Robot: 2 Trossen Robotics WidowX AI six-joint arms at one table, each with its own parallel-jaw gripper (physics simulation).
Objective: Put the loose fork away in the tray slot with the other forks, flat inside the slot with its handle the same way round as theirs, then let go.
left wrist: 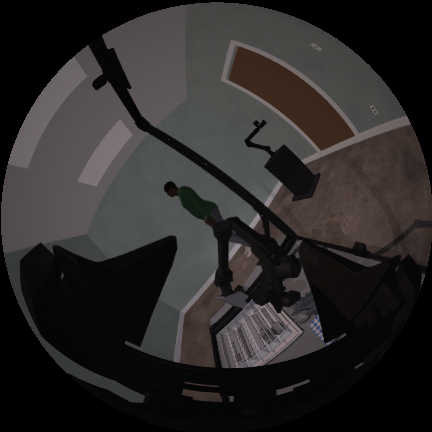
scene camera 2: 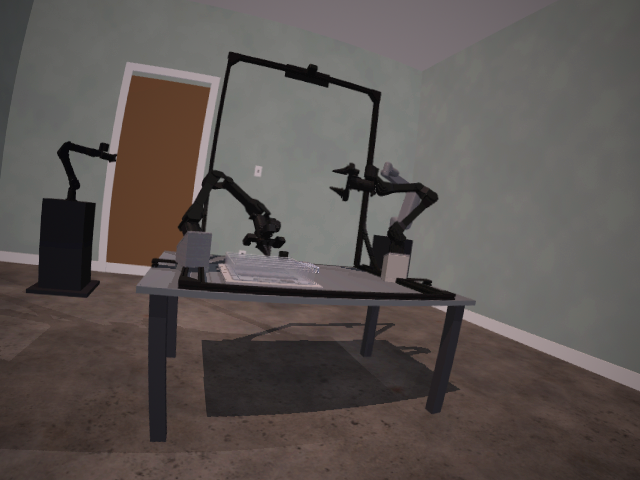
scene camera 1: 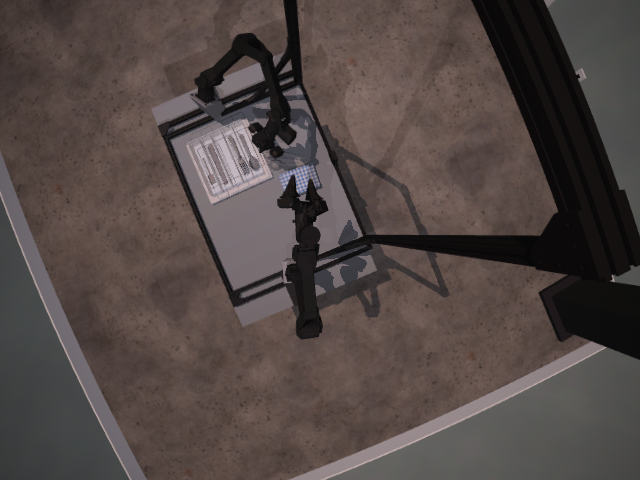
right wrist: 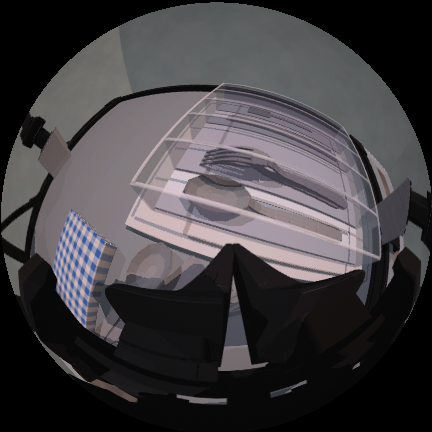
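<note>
The clear tray (scene camera 1: 242,189) (right wrist: 150,230) lies on the table with cutlery in its slots. Its forks (right wrist: 225,159) lie with tines left and handles right in the right wrist view, one slot behind a spoon (right wrist: 217,195). My right gripper (scene camera 1: 264,142) (scene camera 2: 266,252) (right wrist: 231,249) points down beside the tray, with its fingertips together and nothing visibly held. The loose fork cannot be made out clearly; the right fingers cover much of the table there. My left gripper (scene camera 1: 301,178) (scene camera 2: 332,179) is open and empty, high above the table.
A blue checked cloth (scene camera 1: 305,171) (left wrist: 316,327) (right wrist: 80,265) lies near the tray. A loose spoon (right wrist: 152,260) lies between cloth and tray, left of the right fingers in the right wrist view. A black frame (scene camera 2: 373,134) rises from the table's far side.
</note>
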